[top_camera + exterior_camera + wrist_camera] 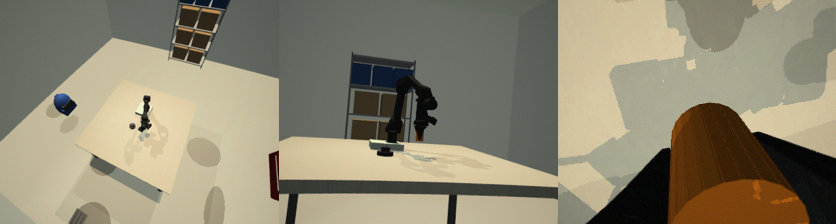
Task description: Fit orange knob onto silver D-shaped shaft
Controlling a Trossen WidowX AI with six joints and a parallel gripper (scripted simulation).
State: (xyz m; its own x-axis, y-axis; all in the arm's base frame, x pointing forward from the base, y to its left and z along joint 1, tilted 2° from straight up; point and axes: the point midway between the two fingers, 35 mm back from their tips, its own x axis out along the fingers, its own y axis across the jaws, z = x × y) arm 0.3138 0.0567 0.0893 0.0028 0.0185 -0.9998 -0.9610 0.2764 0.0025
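My gripper tip is now 170 mm to the left of the round pedestal, 60 mm above it and 20 mm past it. Round my gripper tip: orange knob 30 mm above.
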